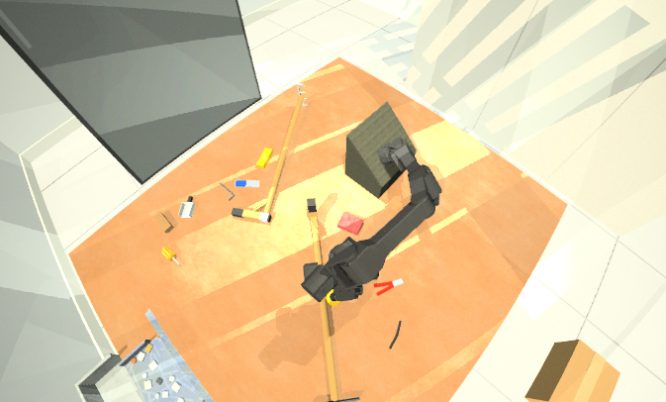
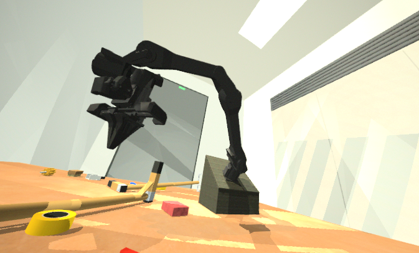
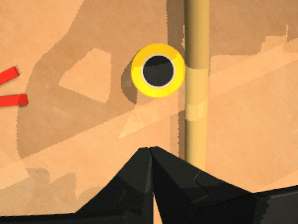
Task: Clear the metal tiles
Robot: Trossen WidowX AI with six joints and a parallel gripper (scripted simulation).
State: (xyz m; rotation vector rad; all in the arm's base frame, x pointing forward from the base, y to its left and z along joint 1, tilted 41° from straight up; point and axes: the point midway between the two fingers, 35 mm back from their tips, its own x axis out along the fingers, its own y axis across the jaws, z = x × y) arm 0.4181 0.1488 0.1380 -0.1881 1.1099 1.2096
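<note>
Now: gripper tip 30 mm short of the yellow tape roll, 10 mm to the right of it and 130 mm above it. From my gripper tip the other things lie so: red clip 130 mm behind, 100 mm to the left, 130 mm below; then long scraper 60 mm ahead, 10 mm to the right, 70 mm below; then black strip 30 mm behind, 220 mm to the left, 130 mm below.
</note>
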